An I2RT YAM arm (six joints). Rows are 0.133 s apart.
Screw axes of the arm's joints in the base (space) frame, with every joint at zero. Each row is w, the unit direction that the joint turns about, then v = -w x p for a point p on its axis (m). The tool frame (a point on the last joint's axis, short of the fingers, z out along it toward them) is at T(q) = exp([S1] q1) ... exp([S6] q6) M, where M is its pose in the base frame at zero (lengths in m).
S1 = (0, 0, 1, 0.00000, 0.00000, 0.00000)
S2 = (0, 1, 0, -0.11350, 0.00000, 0.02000)
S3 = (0, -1, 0, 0.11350, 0.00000, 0.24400)
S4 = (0, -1, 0, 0.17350, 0.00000, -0.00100)
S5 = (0, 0, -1, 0.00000, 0.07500, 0.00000)
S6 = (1, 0, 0, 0.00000, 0.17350, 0.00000)
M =
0 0 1 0.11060
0 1 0 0.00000
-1 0 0 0.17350
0 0 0 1
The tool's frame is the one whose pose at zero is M.
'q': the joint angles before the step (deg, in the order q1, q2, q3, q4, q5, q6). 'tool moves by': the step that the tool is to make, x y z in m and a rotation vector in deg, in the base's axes. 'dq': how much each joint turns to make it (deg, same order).
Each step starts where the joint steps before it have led.
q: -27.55, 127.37, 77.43, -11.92, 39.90, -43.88
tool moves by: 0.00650, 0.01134, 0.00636, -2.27, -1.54, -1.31
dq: 1.90, -0.68, 0.19, -0.39, 2.71, 2.91
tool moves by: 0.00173, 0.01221, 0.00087, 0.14, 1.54, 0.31
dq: 1.64, -0.37, 0.00, -2.71, 1.07, 1.29
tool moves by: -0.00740, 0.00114, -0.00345, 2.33, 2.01, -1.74
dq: -0.31, 0.00, 0.00, -4.53, -0.61, 2.53
